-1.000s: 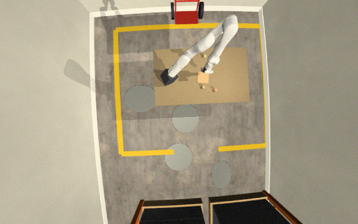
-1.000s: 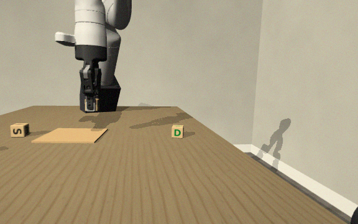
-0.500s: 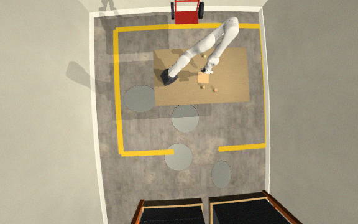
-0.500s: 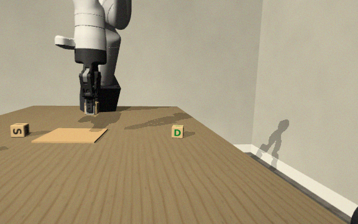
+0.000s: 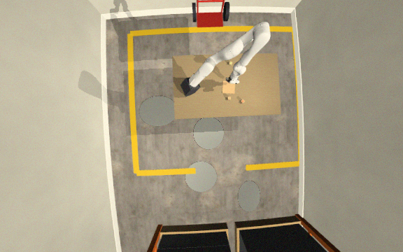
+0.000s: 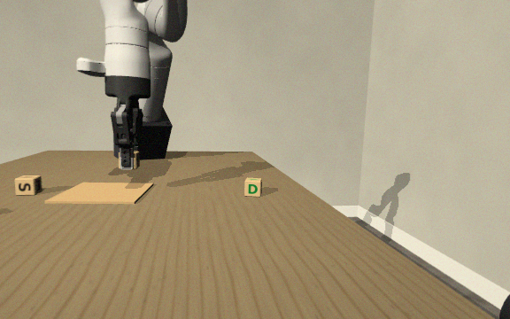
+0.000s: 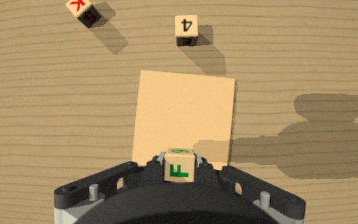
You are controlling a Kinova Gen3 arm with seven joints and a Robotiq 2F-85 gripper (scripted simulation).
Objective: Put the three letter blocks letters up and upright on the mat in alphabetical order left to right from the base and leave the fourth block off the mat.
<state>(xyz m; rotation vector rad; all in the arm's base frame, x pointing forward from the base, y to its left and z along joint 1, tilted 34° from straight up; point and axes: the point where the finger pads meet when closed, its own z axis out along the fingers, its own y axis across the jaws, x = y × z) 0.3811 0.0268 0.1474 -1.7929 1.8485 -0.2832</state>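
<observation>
The tan mat is 60 mm below my hand and 40 mm to the right of it.
</observation>
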